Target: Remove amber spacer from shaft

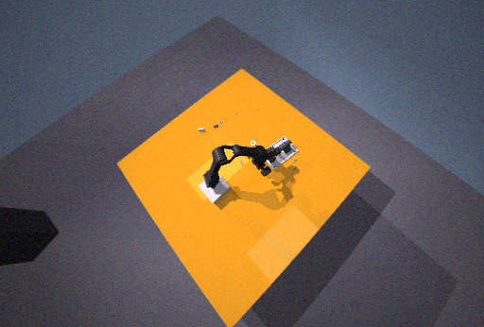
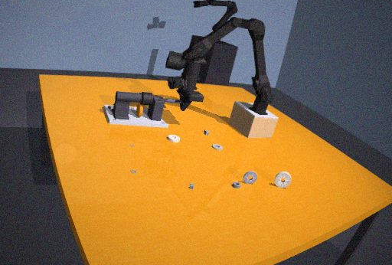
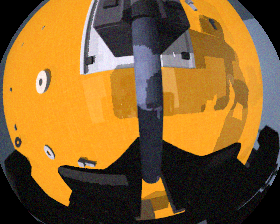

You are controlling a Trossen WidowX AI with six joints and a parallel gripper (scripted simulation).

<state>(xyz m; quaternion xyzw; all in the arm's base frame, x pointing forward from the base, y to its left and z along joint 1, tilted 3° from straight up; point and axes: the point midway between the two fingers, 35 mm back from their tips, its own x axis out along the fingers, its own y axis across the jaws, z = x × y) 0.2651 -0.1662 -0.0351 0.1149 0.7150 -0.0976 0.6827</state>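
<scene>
Now: gripper tip 80 mm short of the dark shaft, 30 mm below it and 20 mm to the left of it. From my gripper tip the other things lie so: grey ring: 230 mm to the left, 40 mm below, 10 mm ahead; then amber spacer: 170 mm ahead, 50 mm to the right, 10 mm below; then white ring: 140 mm to the left, 140 mm ahead, 40 mm below.
</scene>
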